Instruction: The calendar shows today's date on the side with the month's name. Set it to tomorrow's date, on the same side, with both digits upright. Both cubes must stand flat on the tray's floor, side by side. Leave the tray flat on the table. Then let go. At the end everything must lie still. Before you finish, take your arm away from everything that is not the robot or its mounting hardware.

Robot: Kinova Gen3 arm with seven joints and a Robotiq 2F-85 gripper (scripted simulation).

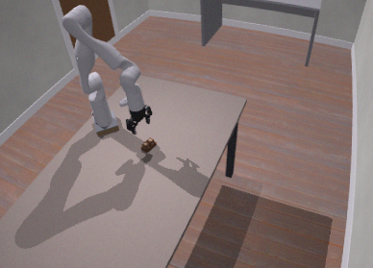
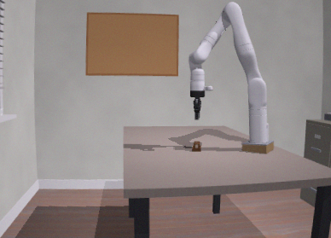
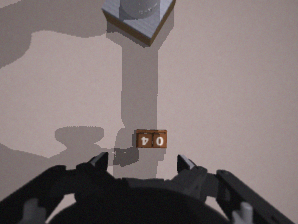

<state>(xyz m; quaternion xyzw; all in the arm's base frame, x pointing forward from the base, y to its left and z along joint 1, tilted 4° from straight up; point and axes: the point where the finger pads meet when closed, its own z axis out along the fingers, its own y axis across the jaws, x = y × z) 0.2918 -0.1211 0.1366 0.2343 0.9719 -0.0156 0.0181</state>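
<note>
My gripper is now 140 mm above the digit cube. From my hand the other things lie so: brown number cube 140 mm below, 30 mm to the left, 10 mm ahead; brown calendar tray 150 mm below, 20 mm to the left, 10 mm ahead.
</note>
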